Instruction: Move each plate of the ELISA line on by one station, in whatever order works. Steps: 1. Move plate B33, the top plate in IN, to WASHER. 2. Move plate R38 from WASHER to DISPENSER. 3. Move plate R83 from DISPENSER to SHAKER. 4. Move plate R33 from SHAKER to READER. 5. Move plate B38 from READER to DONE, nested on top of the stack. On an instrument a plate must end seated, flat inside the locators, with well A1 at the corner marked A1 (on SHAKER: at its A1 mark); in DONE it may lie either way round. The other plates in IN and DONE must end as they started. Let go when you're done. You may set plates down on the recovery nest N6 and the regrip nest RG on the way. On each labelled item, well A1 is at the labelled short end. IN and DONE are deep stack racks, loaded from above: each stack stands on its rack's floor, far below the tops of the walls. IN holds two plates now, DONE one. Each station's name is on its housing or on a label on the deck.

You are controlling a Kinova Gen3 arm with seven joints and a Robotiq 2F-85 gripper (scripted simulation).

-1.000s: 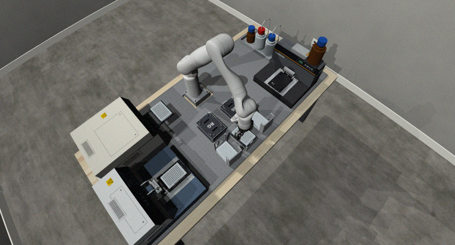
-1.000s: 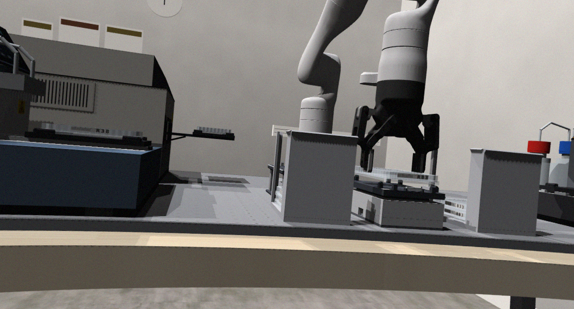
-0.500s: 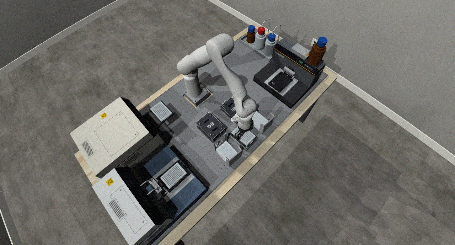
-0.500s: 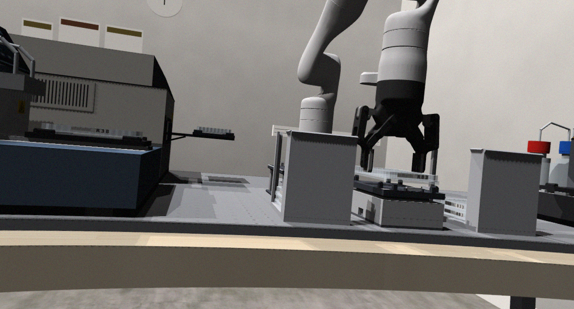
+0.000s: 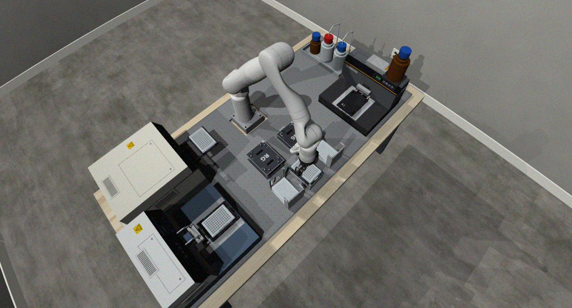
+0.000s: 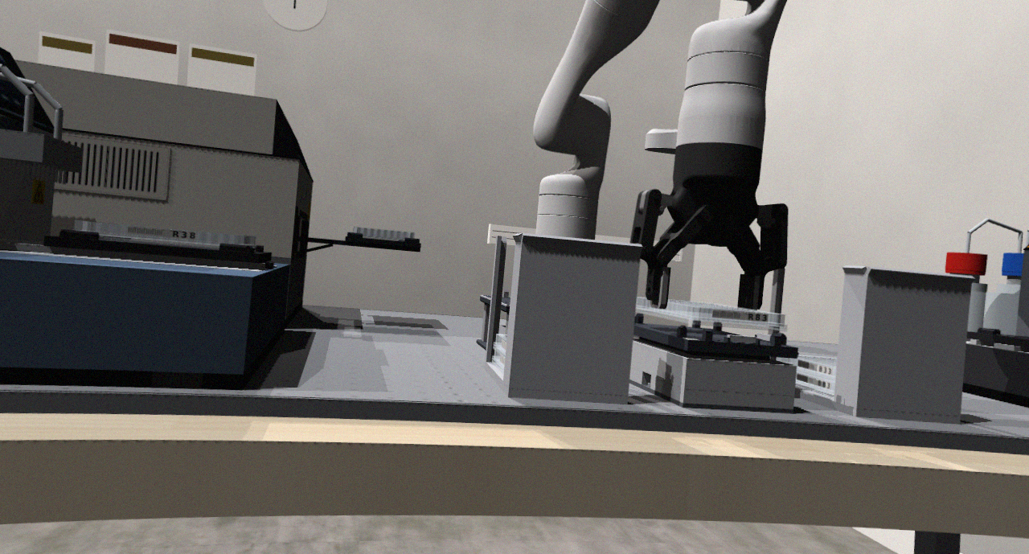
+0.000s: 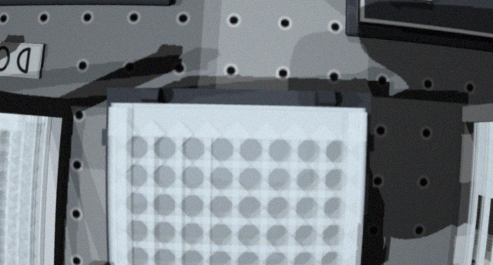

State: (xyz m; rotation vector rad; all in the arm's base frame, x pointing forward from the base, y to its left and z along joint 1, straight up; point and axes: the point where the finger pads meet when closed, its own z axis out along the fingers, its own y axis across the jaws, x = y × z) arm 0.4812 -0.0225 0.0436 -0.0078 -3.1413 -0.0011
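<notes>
The plate B38 is 140 mm to the right of my hand and 60 mm below it. The rest, counted from my hand: plate R83 (10 mm below); RG nest (200 mm behind, 90 mm to the right, 30 mm below); plate B33 (160 mm to the left, 60 mm below).
</notes>
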